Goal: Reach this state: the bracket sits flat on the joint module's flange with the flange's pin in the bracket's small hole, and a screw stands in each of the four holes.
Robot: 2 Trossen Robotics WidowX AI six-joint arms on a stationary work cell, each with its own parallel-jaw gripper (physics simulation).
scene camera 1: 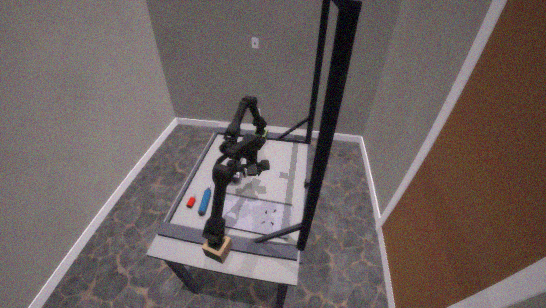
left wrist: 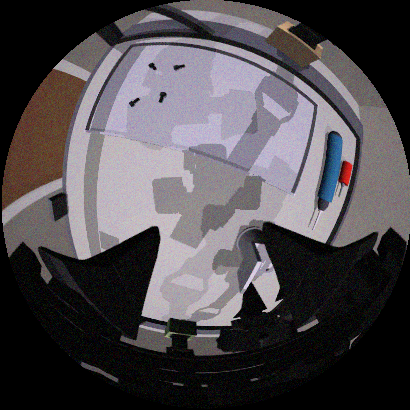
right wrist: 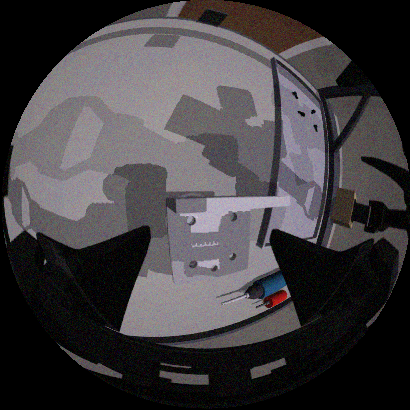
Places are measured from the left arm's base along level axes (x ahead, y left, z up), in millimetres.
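Pixels of known places: left gripper, fingertip midpoint: (scene camera 1: 251,176) (left wrist: 211,231) (right wrist: 351,117); right gripper, fingertip midpoint: (left wrist: 258,268) (right wrist: 212,234); left arm's base, origin of the base link: (scene camera 1: 216,242) (right wrist: 353,210); right arm's base, origin of the base link: (scene camera 1: 260,132) (left wrist: 179,336).
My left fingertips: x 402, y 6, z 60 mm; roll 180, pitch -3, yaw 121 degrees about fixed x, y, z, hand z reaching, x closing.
Observation:
Ahead of a thing's pixels: the offset from my left fingertips to its top centre. "spot": to the spot under its first point. Level surfaces: height alone.
The pale grey angled bracket (left wrist: 260,261) (right wrist: 209,236) shows its plate with several round holes in the right wrist view; no screw shows in them. A curved rim of the joint module @(51 mm ahead, 143 mm left, 87 mm down) (left wrist: 246,234) shows behind it; the rest is hidden, and I cannot tell whether the pin is in the small hole. Several black screws @(73 mm back, 171 mm right, 136 mm down) (scene camera 1: 273,210) @(96 mm back, 129 mm right, 136 mm down) (left wrist: 162,96) (right wrist: 301,113) lie on the pale mat @(147 mm down) (scene camera 1: 245,224) (left wrist: 192,135). My left gripper (left wrist: 211,231) is open and empty, above the table. My right gripper (right wrist: 212,234) is open and empty, with the bracket beyond its fingertips.
A blue screwdriver @(spot: 194 mm back, 212 mm left, 111 mm down) (scene camera 1: 204,201) (left wrist: 331,167) (right wrist: 272,285) and a smaller red one @(204 mm back, 299 mm left, 117 mm down) (scene camera 1: 191,202) (left wrist: 345,173) (right wrist: 276,298) lie side by side near the table's edge. A black upright frame (scene camera 1: 327,130) stands on the right in scene camera 1. Both arms are close together over the table.

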